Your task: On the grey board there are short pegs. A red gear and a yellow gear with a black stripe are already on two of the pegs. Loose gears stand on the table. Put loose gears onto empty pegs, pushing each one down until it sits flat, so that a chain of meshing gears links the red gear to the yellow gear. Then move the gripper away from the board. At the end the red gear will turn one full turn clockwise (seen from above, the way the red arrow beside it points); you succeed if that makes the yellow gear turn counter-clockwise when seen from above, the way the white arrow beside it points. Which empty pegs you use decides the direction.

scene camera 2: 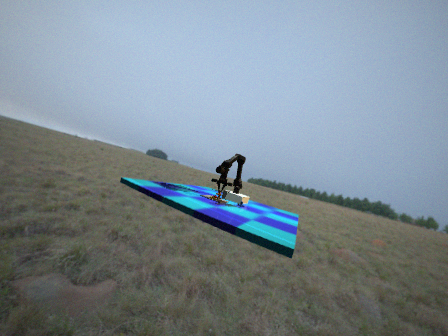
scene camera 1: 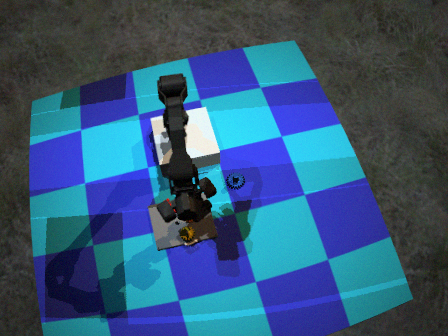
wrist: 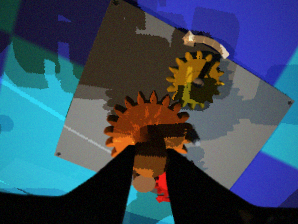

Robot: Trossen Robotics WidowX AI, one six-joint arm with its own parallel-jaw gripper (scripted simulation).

Note:
The gripper carries an orange gear.
The gripper shows as well in the wrist view.

